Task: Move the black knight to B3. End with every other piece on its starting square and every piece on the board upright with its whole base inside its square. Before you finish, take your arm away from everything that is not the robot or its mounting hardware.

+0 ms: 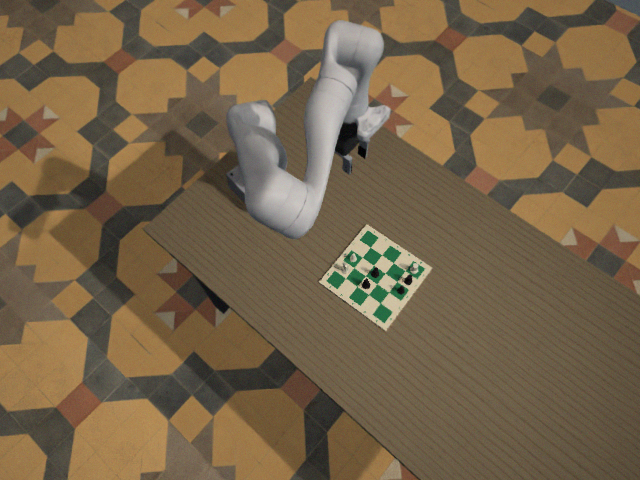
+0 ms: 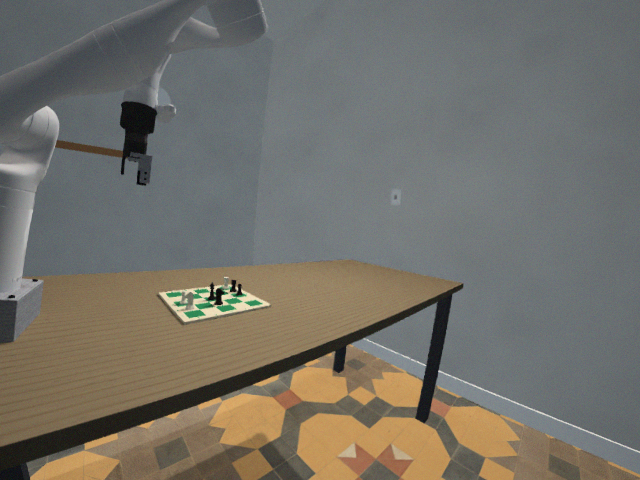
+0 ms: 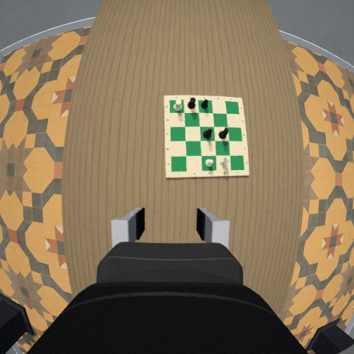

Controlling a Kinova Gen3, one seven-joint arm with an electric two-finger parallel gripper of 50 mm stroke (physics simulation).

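Frame: origin at the arm's base, x back, y right, z up, level; metres.
Seen in the pictures: gripper, fingertip midpoint: [image 1: 354,163] [image 2: 142,184].
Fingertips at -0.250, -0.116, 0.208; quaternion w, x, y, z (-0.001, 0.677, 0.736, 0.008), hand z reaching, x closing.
Observation:
Offsets run from my fingertips to a thing's middle, as dx, dy, dz. Level surfaces: height alone.
The black knight {-0.170, +0.121, -0.260} [image 1: 366,283] [image 2: 219,297] [image 3: 223,133] stands upright on a cream square of the chessboard [image 1: 385,327] [image 2: 184,322] [image 3: 207,175], beside a taller black piece {-0.165, +0.080, -0.258} [image 1: 375,272] [image 2: 211,292] [image 3: 207,134] on the middle green square. The board is five squares by five; its edge labels are too small to read. My gripper [image 1: 355,157] [image 2: 132,177] [image 3: 170,219] is open and empty, pointing down high above the table, on the robot's side of the board and apart from all pieces.
Two white pieces {-0.092, +0.090, -0.264} [image 1: 353,257] [image 3: 225,162] stand in the row nearest the robot. In the far row stand a white piece {-0.231, -0.002, -0.263} [image 1: 414,268] [image 2: 225,282] [image 3: 178,105] and two black pieces {-0.241, +0.033, -0.263} [image 1: 408,279] {-0.246, +0.068, -0.264} [image 2: 239,289] [image 3: 204,104]. The table {dz -0.286} [image 1: 465,330] [image 2: 103,351] [image 3: 125,150] bears the board.

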